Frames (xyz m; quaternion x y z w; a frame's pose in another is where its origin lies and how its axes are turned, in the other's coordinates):
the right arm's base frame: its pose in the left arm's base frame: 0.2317 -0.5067 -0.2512 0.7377 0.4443 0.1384 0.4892
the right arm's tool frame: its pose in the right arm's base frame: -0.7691 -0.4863 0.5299 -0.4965 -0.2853 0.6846 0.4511
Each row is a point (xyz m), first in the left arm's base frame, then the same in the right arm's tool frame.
Working: the left arm's base frame: its pose in the right arm's tool frame: 0.8305 0.3757 -1.2691 -0.4335 0.5129 -0.4074 0.6189

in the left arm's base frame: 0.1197 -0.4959 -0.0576
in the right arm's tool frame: 0.7610 0.1104 -0.8351
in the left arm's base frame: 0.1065 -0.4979 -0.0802
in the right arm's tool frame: 0.7367 0.1196 -0.8317
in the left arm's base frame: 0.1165 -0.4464 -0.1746
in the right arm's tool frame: 0.6479 0.1140 -0.8929
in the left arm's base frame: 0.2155 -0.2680 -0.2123
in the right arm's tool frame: 0.6353 0.0677 -1.0948
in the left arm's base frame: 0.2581 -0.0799 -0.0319
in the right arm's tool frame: 0.8309 0.1036 -1.2686
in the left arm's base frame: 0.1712 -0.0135 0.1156
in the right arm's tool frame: 0.9682 0.2230 -1.2930
